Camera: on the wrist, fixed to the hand. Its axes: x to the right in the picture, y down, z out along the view.
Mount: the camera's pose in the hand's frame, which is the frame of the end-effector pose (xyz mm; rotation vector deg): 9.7 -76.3 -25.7 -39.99 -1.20 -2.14
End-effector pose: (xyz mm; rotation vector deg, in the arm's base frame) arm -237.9 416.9 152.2 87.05 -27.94 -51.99
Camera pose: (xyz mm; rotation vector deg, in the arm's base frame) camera -227.4 439.0 74.9 50.61 -7.19 -56.68
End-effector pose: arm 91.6 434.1 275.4 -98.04 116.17 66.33
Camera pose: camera 166.1 409.5 255.0 103.73 -87.10 -105.87
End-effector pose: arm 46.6 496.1 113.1 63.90 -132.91 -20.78
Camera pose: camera 105.0 440.8 103.0 45.49 -110.67 -62.78
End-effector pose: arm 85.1 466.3 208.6 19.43 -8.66 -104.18
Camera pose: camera 20.4 479.7 161.6 -9.89 27.04 -102.55
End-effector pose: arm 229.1 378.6 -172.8 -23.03 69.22 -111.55
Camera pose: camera 172.0 404.4 -121.3 -45.60 106.54 -85.46
